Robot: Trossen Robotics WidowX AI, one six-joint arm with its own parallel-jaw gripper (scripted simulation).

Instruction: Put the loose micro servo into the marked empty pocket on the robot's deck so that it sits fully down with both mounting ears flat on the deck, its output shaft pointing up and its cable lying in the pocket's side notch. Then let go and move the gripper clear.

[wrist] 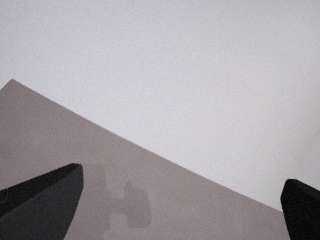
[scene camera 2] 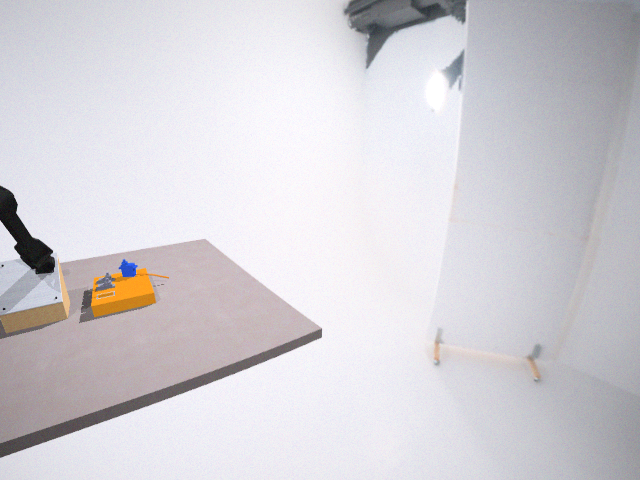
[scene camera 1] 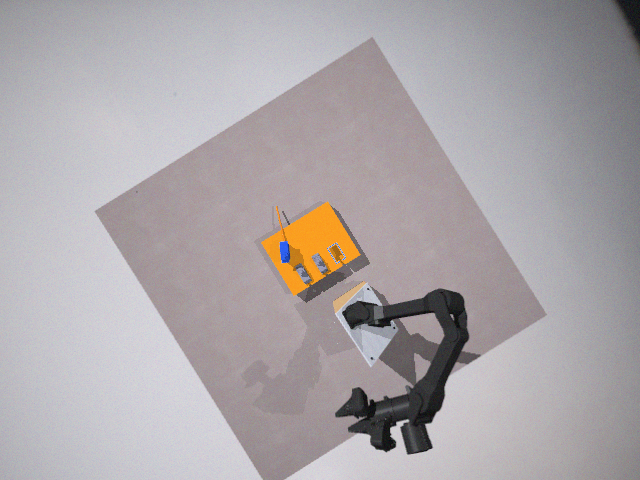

my gripper: wrist; scene camera 1; not seen in scene camera 2 (out of frame)
same spot on orange robot deck: (scene camera 1: 313, 233) = (scene camera 2: 132, 285)
same spot on my gripper: (wrist: 51, 199) = (scene camera 1: 357, 429)
